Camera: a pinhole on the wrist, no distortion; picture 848 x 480 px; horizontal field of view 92.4 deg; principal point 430.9 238.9 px. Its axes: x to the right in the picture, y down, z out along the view. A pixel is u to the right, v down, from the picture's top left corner.
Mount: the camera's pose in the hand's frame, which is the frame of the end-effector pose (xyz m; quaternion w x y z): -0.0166 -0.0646 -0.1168 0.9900 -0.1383 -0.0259 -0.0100
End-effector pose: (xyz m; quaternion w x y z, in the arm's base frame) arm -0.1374 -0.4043 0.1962 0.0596 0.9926 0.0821 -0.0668
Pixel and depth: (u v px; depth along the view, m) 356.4 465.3 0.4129
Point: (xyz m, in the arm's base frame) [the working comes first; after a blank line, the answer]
In the camera's frame: -0.0757 0.2299 0.4129

-0.2209 -0.7134 0.0309
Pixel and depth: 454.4 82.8 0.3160
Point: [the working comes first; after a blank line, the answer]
In the camera's frame: 0.0183 -0.1213 0.3160

-0.1973 -0.3426 -0.0289
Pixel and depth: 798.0 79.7 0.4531
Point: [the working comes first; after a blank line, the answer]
In the camera's frame: 0.4091 -0.1774 0.4531

0.1519 -0.2843 -0.2510
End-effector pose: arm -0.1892 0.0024 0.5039 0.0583 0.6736 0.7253 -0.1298
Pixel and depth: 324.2 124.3 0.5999
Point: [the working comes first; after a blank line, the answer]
In the camera's frame: -0.1574 -0.1691 0.5999

-0.2764 -0.3333 0.0874
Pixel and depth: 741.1 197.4 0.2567
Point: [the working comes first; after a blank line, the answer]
In the camera's frame: 0.1958 -0.0262 0.2567

-0.2384 0.1212 0.3218
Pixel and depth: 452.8 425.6 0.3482
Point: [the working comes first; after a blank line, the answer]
In the camera's frame: 0.0188 0.1599 0.3482

-0.0211 -0.0435 0.3185
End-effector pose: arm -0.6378 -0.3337 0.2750 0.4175 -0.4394 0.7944 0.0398
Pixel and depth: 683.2 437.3 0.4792
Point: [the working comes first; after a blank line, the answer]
In the camera's frame: 0.2973 0.2338 0.4792

-0.7325 -0.2058 -0.1879
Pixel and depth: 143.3 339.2 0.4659
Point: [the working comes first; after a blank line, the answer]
In the camera's frame: -0.3295 0.1149 0.4659

-0.4942 0.1388 0.2935
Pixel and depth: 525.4 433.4 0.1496
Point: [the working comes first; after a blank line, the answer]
In the camera's frame: 0.0348 0.0716 0.1496

-0.6682 -0.3109 0.2465
